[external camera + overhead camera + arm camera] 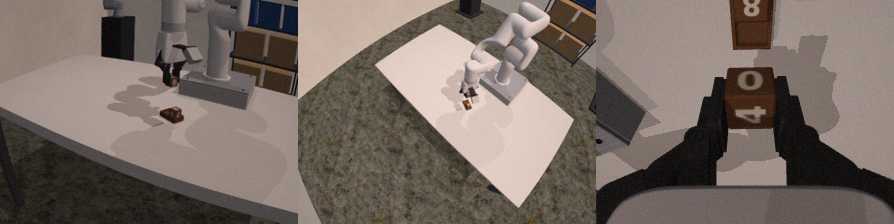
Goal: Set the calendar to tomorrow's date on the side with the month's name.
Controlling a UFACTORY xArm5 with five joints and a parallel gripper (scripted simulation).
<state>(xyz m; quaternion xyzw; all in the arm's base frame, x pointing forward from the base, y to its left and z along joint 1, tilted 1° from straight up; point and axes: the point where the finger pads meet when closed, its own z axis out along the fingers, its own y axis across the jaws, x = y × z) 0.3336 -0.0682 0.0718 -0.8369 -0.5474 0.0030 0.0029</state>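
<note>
The tray is 130 mm below my hand, 10 mm to the left of it and 10 mm ahead of it. Also, from my hand: brown wooden cube (10 mm below).
</note>
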